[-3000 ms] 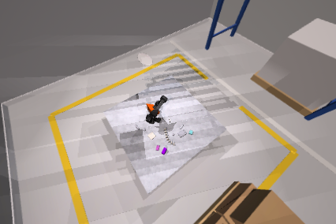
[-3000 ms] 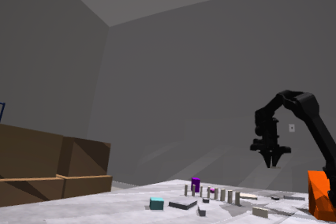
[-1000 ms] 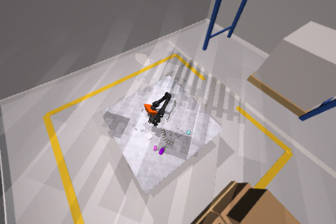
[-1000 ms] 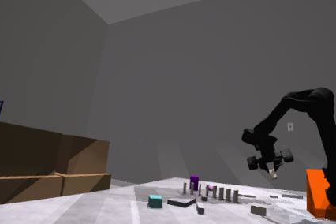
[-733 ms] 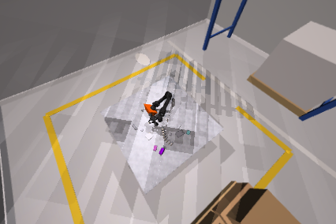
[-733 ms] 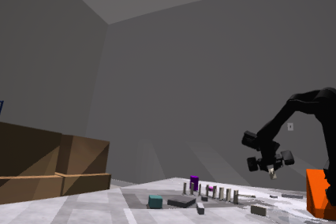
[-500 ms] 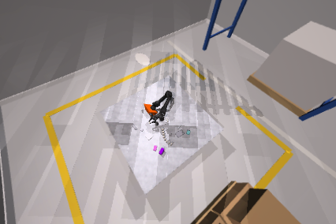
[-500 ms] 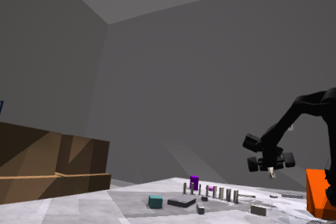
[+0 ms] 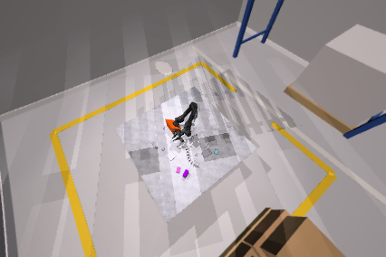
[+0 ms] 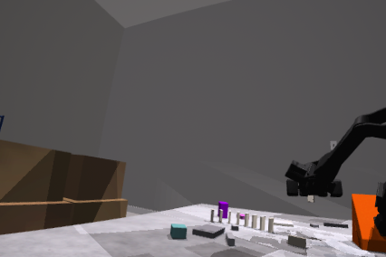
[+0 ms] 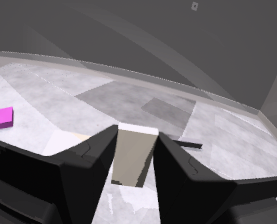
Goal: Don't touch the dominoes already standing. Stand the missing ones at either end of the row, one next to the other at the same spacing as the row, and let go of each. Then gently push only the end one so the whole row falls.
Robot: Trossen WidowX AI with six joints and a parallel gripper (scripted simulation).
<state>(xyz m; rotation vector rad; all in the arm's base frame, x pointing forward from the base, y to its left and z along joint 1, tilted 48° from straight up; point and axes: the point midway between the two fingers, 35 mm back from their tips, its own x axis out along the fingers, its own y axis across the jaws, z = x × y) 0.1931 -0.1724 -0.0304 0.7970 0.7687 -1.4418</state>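
My gripper tip is 100 mm short of the flat beige tile, 100 mm to the left of it and 150 mm above it. Round my gripper tip: grey slab (340 mm ahead, 250 mm to the left, 150 mm below); then cube (400 mm ahead, 350 mm to the left, 140 mm below); then purple block (370 mm ahead, 100 mm to the right, 120 mm below).
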